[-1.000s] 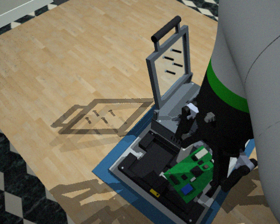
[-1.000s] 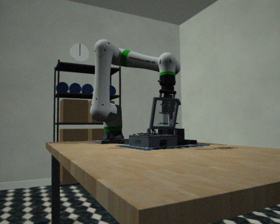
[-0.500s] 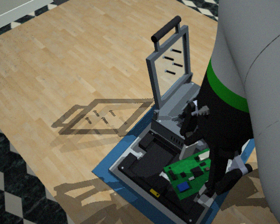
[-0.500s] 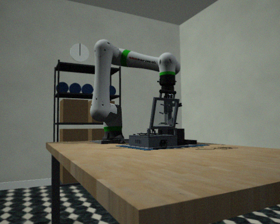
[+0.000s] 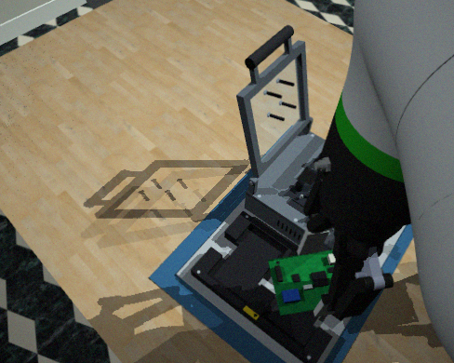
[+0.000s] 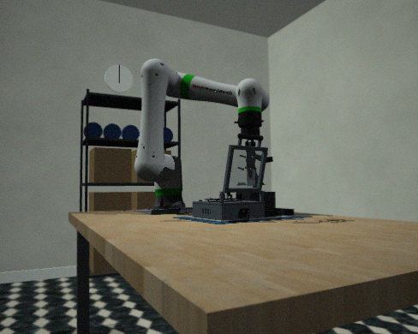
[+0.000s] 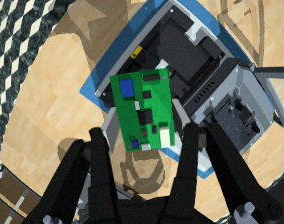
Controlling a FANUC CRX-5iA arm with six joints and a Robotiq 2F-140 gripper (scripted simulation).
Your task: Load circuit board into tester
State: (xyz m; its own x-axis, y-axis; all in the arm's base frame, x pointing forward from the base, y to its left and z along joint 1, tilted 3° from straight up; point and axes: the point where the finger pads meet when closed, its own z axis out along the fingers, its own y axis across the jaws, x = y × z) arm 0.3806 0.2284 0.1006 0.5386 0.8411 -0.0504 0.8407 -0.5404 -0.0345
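My hand is 2 cm above the green circuit board. Also, from my hand: tester lid 21 cm ahead, 14 cm to the right, 4 cm above; tester 11 cm ahead, 11 cm to the right, 3 cm below.
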